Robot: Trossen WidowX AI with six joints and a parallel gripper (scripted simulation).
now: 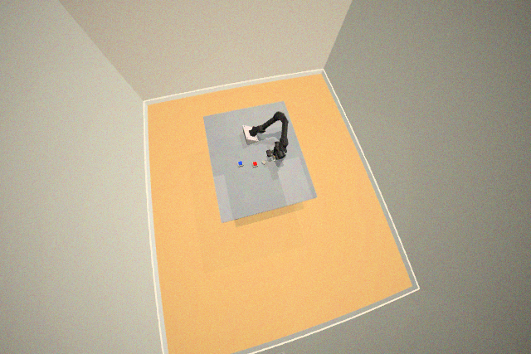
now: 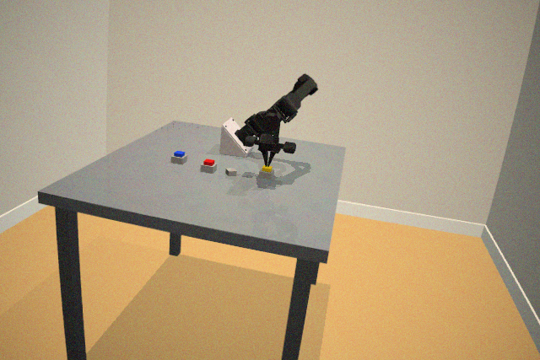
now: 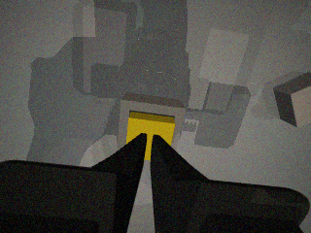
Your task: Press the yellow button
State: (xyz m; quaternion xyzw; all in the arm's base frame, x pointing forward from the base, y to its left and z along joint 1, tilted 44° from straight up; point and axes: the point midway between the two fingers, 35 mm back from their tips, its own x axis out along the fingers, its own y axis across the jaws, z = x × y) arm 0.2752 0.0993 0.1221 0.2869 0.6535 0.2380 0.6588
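The yellow button is 1 cm below my gripper tip. From my gripper tip the other things lie so: small grey block: 3 cm ahead, 13 cm to the right, 3 cm below; then red button: 2 cm ahead, 22 cm to the right, 1 cm below; then blue button: 2 cm behind, 35 cm to the right, 1 cm below.
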